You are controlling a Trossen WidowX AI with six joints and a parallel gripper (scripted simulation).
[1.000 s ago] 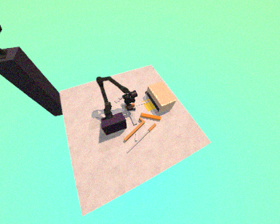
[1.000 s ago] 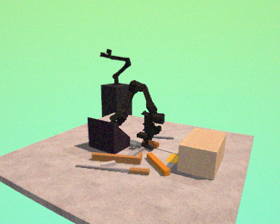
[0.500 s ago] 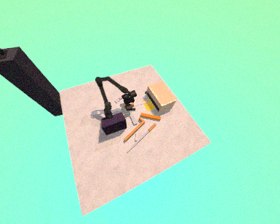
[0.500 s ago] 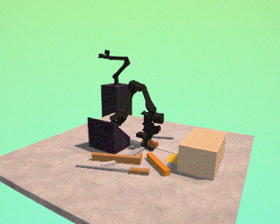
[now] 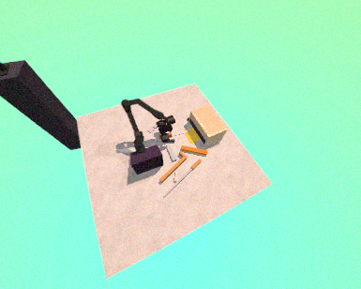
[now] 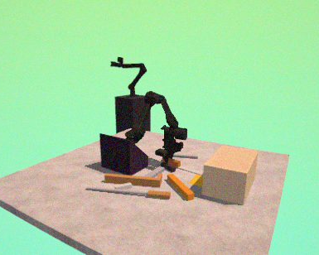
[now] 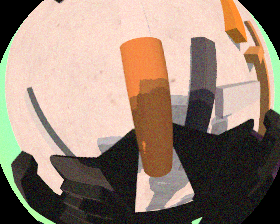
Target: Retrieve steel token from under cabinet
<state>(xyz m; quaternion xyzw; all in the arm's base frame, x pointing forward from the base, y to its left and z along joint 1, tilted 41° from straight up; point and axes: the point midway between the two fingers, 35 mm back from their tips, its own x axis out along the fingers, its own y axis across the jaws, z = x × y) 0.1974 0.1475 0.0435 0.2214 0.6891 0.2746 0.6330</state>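
Right now my gripper tip is 50 mm to the left of the dark-handled tool. Round my gripper tip: orange bar 220 mm ahead, 200 mm to the right, 10 mm above.
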